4 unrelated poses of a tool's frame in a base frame.
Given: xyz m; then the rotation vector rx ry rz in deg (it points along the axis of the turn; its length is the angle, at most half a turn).
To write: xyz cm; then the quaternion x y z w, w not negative. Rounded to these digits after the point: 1 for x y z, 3 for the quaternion.
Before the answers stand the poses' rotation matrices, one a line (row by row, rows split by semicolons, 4 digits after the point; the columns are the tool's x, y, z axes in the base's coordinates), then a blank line. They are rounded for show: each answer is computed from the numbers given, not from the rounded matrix.
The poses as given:
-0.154 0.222 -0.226 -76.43 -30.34 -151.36
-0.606 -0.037 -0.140 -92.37 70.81 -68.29
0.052 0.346 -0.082 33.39 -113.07 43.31
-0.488 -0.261 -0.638 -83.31 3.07 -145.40
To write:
-0.5989 0.2740 0.7525; 0.0372 -0.9291 0.3679; 0.7999 0.2483 0.5463
0.0931 -0.2547 0.9625; -0.9711 -0.2366 0.0314; 0.2197 -0.9376 -0.2694
-0.4703 -0.6590 -0.5869; -0.0983 0.7001 -0.7073; 0.8770 -0.2750 -0.3940
-0.4883 0.1682 0.8563; -0.2042 -0.9760 0.0753; 0.8484 -0.1381 0.5110

-15.4 22.2 -22.6 -0.443 -0.176 -0.877 0.068
-60.6 -3.7 -14.0 -0.632 0.485 -0.467 0.383
5.2 34.6 -8.2 0.236 -0.801 0.307 0.457
-48.8 -26.1 -63.8 -0.494 0.018 -0.862 0.108

